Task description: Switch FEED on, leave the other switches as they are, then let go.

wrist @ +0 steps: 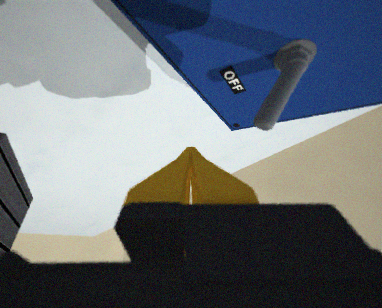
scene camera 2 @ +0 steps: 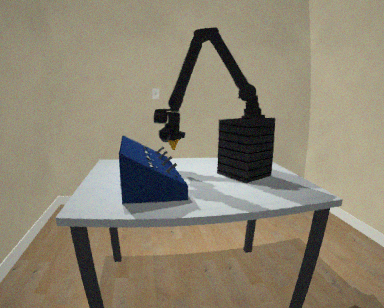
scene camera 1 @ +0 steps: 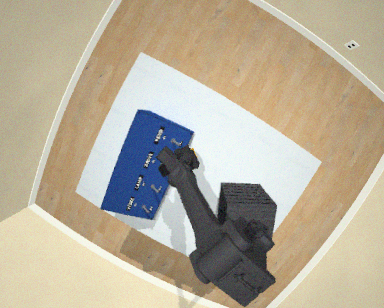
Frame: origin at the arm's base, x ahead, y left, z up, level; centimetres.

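Seen in the pictures: gripper, fingertip midpoint: [wrist: 190, 153] [scene camera 2: 173, 149] [scene camera 1: 192, 149]; arm's base, origin of the base link: [scene camera 2: 253, 118] [scene camera 1: 252, 234].
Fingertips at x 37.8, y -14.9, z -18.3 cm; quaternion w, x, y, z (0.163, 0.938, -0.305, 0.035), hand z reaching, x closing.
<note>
Offsets run from my fingertips to a thing's top centre. "pt": to the spot under its first point. Level surfaces: height alone.
The blue sloped console [scene camera 1: 125, 167] [scene camera 2: 145, 177] [wrist: 345, 75] stands on the table. The FEED label {dx +15.4, dy +1.7, dz +2.2 cm} [scene camera 1: 159, 135] marks its far-end switch. The FEED lever {dx +7.2, dy +1.0, dz +2.0 cm} [scene camera 1: 176, 142] [wrist: 284, 92] is a grey stick tilted towards the low edge, on the side of the OFF label {pt dx +5.4, dy +1.0, dz -3.5 cm} [wrist: 232, 80]. The LAMP lever {dx +5.3, dy +24.9, dz +2.0 cm} [scene camera 1: 156, 188] and VALVE lever {dx +4.3, dy +36.9, dz +2.0 cm} [scene camera 1: 146, 209] show in scene camera 1; the DRIVE lever is hidden there under the arm. My gripper [scene camera 1: 193, 150] [scene camera 2: 173, 148] [wrist: 190, 153] is shut and empty, its yellow tips above and just outside the low edge near FEED, apart from the lever.
The arm's dark ribbed base block [scene camera 1: 248, 200] [scene camera 2: 246, 150] [wrist: 11, 195] stands on the white table {dz -11.1 cm} [scene camera 1: 280, 165] [scene camera 2: 290, 197] [wrist: 100, 165], away from the console's low side. Several levers stick up from the console's slope in scene camera 2.
</note>
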